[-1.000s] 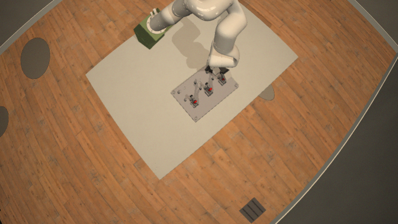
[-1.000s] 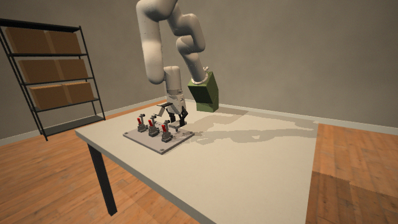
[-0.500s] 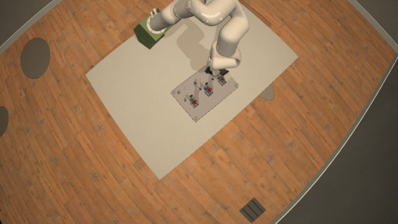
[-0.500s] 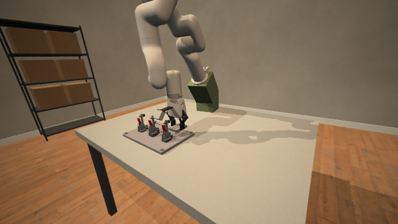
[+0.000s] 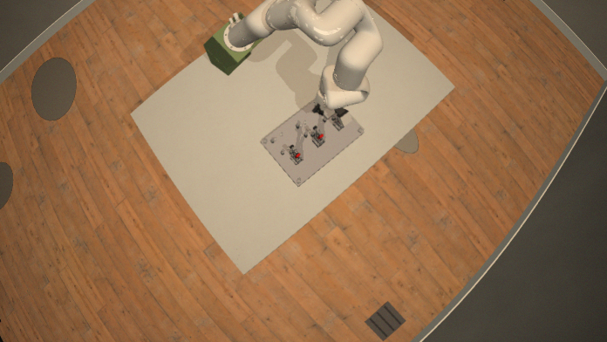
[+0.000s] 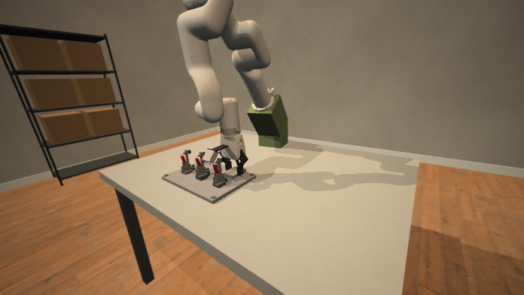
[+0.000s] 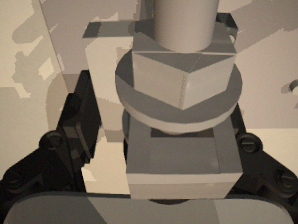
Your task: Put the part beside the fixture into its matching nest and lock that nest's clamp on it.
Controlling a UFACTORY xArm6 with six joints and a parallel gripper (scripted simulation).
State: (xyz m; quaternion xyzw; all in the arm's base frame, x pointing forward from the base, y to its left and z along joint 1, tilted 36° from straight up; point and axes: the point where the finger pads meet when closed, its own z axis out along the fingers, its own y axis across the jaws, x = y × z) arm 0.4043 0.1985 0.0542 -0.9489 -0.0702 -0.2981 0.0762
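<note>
My hand is 10 mm above the grey part. Also, from my hand: grey fixture plate (100 mm to the right, 80 mm ahead, 40 mm below).
</note>
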